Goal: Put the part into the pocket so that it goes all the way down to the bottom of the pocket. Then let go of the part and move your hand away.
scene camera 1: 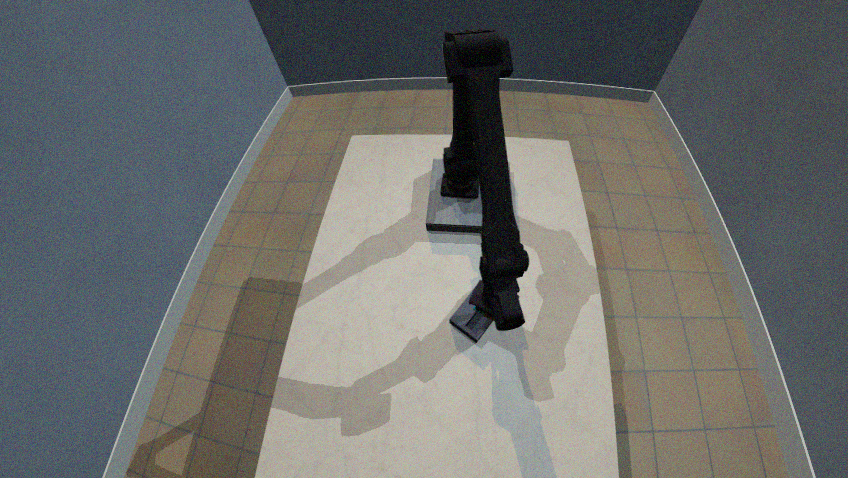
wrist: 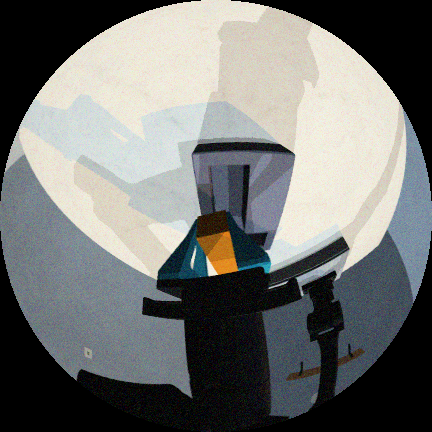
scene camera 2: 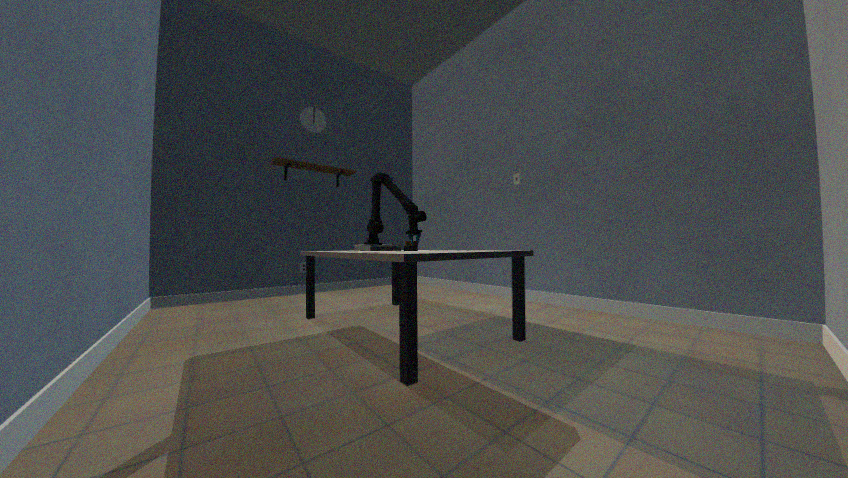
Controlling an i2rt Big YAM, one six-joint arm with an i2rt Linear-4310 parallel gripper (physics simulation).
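Places are measured from the arm's base along level axes (x ahead, y left, z up), in millimetres.
Pixels of known places: gripper, fingertip midpoint: (scene camera 1: 490, 315) (wrist: 213, 218); arm's base at its link origin: (scene camera 1: 460, 186) (wrist: 318, 281) (scene camera 2: 373, 244).
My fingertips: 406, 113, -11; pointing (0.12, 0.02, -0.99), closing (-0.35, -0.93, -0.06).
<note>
For each thing: its top centre in the pictures, then the offset to it from my fingertips, as dx, dy, dz.
- orange part at its top centre: (wrist: 236, 263) -48, +1, +33
- grey-purple block at its top centre: (wrist: 243, 216) (scene camera 1: 479, 308) (scene camera 2: 410, 245) -15, -29, +1
The orange part (wrist: 219, 247) is held between the teal fingertips of my gripper (wrist: 213, 218), which is shut on it. The pocket is a recess in a grey-purple block (wrist: 274, 180) (scene camera 1: 462, 321) on the table. In the wrist view the part's dark far end overlaps the near-left end of the block. The long recess shows beyond it, and a dark corner of the recess shows to its right. The gap between part and block, and whether any of the part is inside the pocket, cannot be told. In scene camera 1 the arm hides the part and much of the block.
The arm's base stands on a grey plate (scene camera 1: 451, 214) (wrist: 312, 265) at the back of the pale table (scene camera 1: 380, 285) (scene camera 2: 356, 255). The block is in front of that plate. A brown wall shelf (scene camera 2: 314, 167) hangs on the wall behind the table.
</note>
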